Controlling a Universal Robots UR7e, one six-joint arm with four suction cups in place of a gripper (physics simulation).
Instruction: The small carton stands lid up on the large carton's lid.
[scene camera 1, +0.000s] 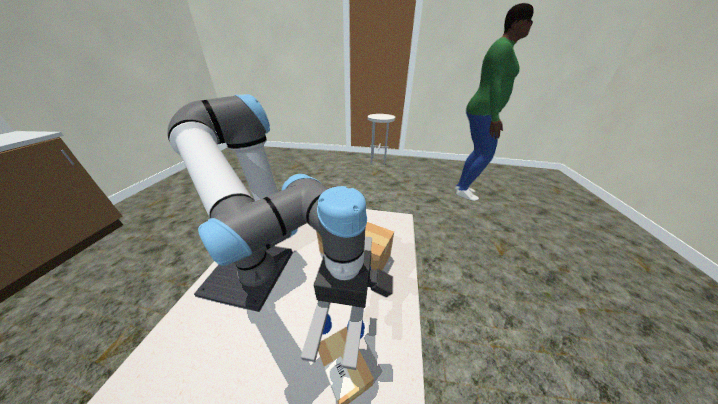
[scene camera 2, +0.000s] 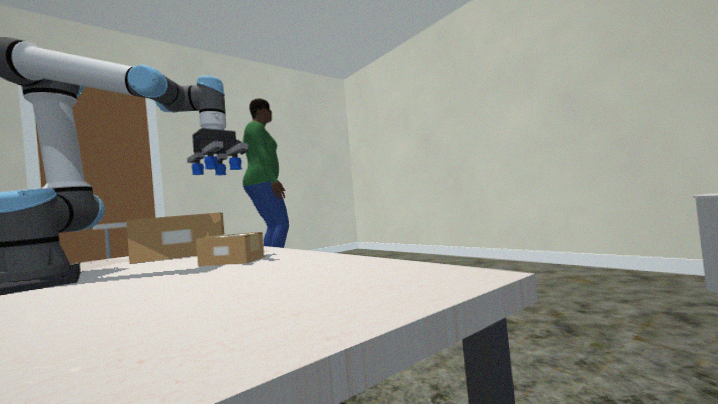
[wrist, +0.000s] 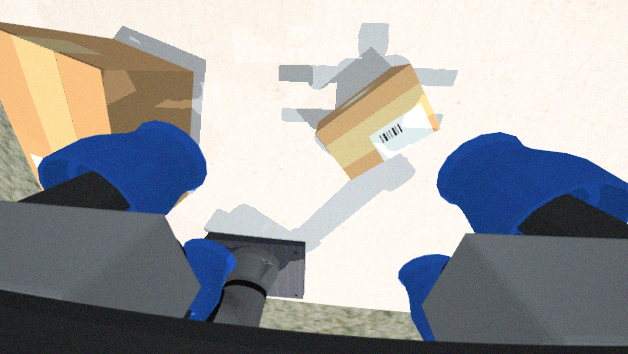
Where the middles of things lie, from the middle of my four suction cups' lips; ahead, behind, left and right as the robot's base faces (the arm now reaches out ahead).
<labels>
Right now my suction cup is 25 cm above the small carton (scene camera 1: 331, 350) and 8 cm to the left of it. From my suction cup the other things lie so: large carton (scene camera 2: 151, 239): 37 cm to the left, 21 cm below, 4 cm behind.
</labels>
